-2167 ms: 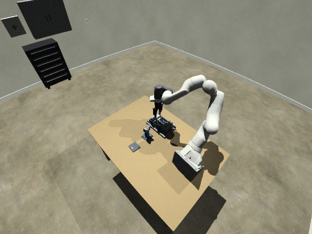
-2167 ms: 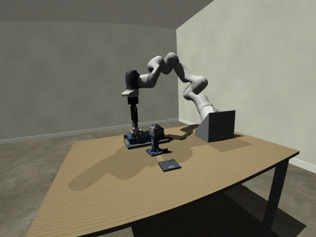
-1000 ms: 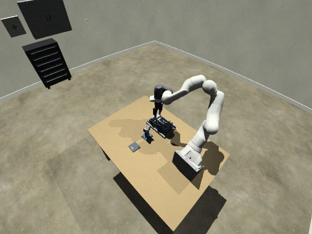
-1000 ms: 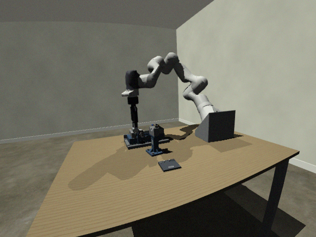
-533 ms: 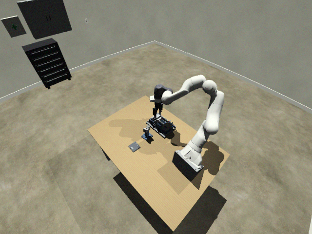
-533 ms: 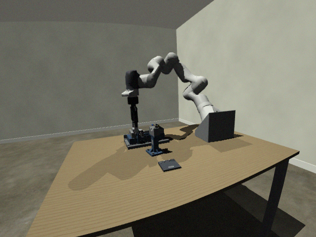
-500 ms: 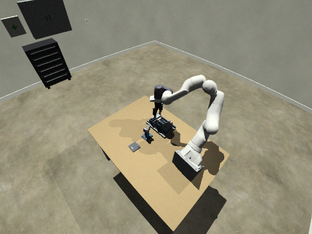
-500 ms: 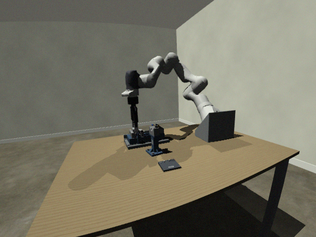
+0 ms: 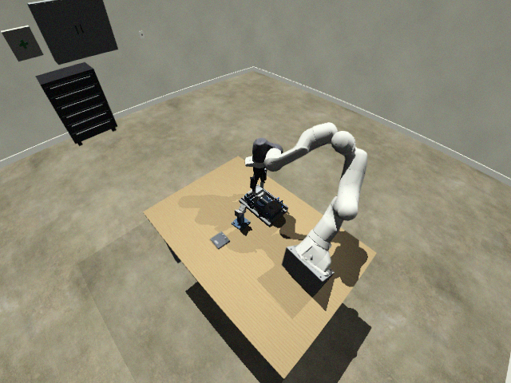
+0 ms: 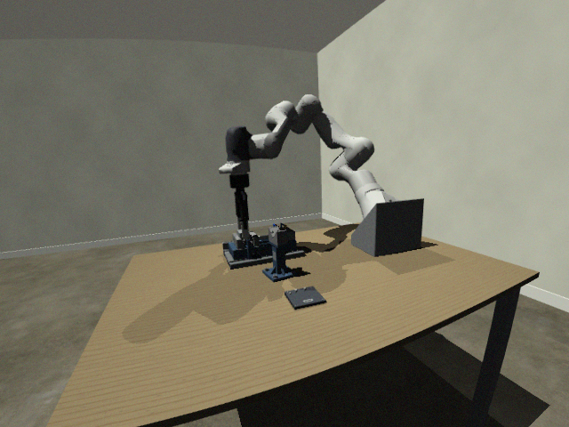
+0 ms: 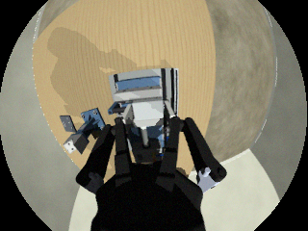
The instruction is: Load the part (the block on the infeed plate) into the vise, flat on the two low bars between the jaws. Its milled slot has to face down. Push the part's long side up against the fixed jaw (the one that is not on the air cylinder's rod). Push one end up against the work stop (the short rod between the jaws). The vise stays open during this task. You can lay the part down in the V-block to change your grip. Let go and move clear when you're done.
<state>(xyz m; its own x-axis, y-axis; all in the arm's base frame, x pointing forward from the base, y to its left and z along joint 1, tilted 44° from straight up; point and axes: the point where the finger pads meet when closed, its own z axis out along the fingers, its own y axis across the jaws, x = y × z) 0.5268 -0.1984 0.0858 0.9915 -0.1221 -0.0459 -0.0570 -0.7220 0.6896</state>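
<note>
The part lies 3 cm below my hand.
</note>
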